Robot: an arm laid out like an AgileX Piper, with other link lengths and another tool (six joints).
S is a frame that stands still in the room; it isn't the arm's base.
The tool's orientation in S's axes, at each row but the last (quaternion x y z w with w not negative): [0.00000, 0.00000, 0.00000, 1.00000]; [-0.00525, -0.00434, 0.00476, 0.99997]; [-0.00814, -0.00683, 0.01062, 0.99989]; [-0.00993, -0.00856, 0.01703, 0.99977]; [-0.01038, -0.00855, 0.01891, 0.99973]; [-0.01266, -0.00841, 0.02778, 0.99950]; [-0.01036, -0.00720, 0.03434, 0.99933]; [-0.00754, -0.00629, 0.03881, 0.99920]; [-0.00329, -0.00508, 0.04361, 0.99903]
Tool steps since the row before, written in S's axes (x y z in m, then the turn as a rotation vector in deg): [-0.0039, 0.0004, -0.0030, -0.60, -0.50, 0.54]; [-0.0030, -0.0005, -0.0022, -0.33, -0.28, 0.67]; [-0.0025, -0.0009, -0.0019, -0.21, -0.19, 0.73]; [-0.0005, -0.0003, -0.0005, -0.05, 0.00, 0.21]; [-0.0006, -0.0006, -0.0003, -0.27, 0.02, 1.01]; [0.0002, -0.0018, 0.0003, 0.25, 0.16, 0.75]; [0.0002, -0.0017, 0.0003, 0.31, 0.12, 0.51]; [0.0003, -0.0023, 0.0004, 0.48, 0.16, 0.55]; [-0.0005, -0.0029, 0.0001, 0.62, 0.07, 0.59]
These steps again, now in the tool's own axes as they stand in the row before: [-0.0039, 0.0004, -0.0030, -0.60, -0.50, 0.54]; [-0.0030, -0.0004, -0.0022, -0.33, -0.28, 0.67]; [-0.0025, -0.0008, -0.0019, -0.20, -0.20, 0.73]; [-0.0005, -0.0003, -0.0005, -0.05, 0.00, 0.21]; [-0.0006, -0.0006, -0.0003, -0.25, 0.01, 1.01]; [0.0001, -0.0018, 0.0003, 0.27, 0.13, 0.75]; [0.0001, -0.0017, 0.0003, 0.32, 0.09, 0.51]; [0.0001, -0.0023, 0.0004, 0.50, 0.11, 0.55]; [-0.0007, -0.0028, 0.0001, 0.63, 0.01, 0.58]
